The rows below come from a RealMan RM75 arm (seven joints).
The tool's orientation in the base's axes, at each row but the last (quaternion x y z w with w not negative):
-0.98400, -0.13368, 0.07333, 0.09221
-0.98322, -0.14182, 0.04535, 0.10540
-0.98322, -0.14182, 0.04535, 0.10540
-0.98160, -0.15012, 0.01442, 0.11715
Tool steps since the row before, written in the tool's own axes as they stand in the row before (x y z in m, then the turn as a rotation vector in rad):
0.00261, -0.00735, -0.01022, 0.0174, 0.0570, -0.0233
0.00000, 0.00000, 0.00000, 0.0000, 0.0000, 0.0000
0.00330, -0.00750, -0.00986, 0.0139, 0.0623, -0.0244
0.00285, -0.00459, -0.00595, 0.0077, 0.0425, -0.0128
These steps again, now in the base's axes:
0.00238, 0.00603, 0.01110, 0.0348, -0.0530, 0.0091
0.00000, 0.00000, 0.00000, 0.0000, 0.0000, 0.0000
0.00231, 0.00607, 0.01106, 0.0330, -0.0591, 0.0092
0.00176, 0.00376, 0.00688, 0.0205, -0.0400, 0.0025

